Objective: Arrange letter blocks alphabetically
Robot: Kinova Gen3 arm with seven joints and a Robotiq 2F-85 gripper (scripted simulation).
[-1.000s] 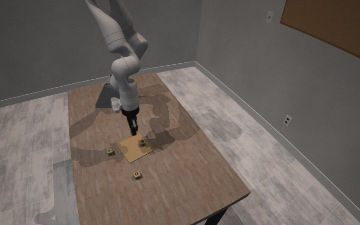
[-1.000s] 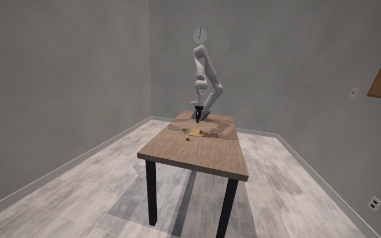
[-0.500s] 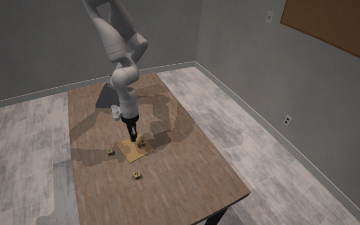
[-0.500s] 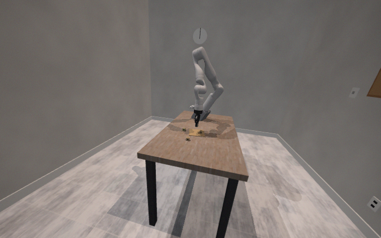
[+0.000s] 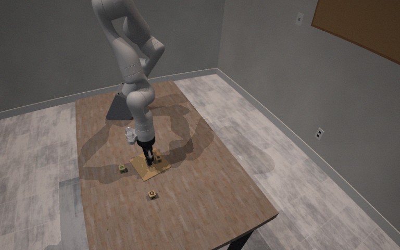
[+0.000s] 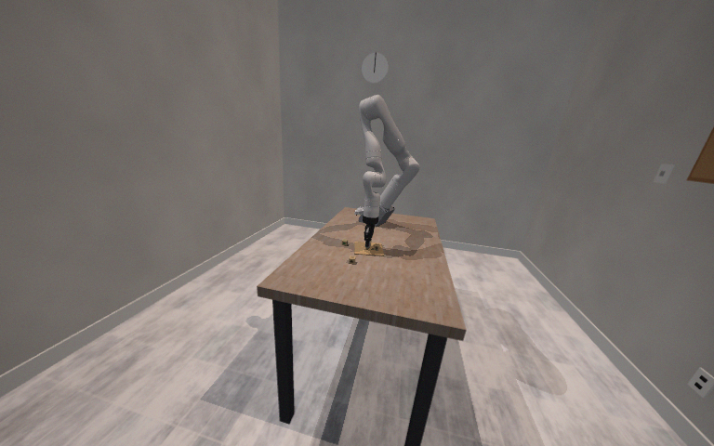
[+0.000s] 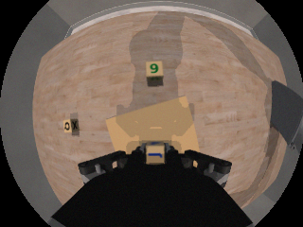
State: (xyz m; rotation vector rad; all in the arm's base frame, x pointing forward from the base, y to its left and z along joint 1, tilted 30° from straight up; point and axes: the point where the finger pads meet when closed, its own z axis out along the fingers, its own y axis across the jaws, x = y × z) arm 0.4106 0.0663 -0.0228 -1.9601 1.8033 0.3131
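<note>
The tan mat is 3 cm below my hand. Also, from my hand: block (17 cm ahead, 2 cm below, 1 cm to the right).
</note>
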